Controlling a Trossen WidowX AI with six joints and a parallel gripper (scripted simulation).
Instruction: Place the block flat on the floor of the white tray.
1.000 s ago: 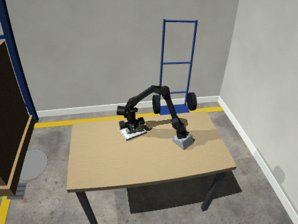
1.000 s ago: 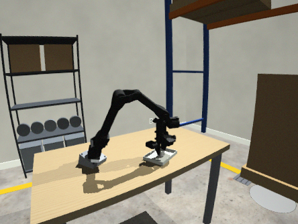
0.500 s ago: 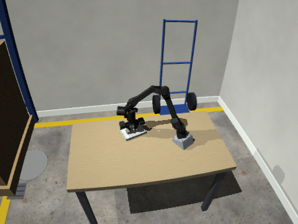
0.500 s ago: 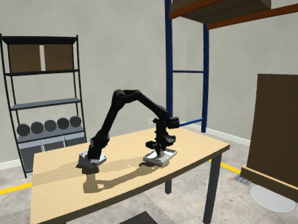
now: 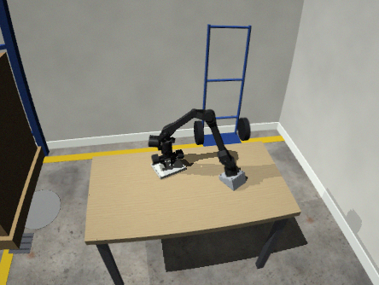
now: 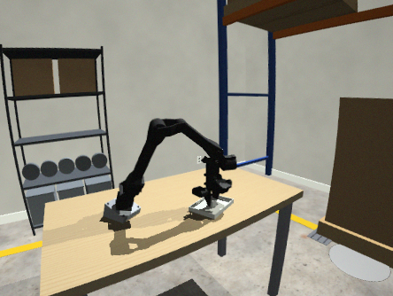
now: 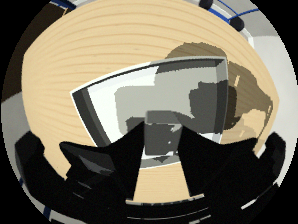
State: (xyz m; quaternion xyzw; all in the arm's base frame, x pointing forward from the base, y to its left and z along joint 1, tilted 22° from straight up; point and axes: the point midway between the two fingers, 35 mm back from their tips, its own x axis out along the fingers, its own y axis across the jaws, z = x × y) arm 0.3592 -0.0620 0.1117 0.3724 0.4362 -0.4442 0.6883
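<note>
Right now the small grey block is 2 cm below my hand. From my hand the other things lie so: white tray: 4 cm below.
</note>
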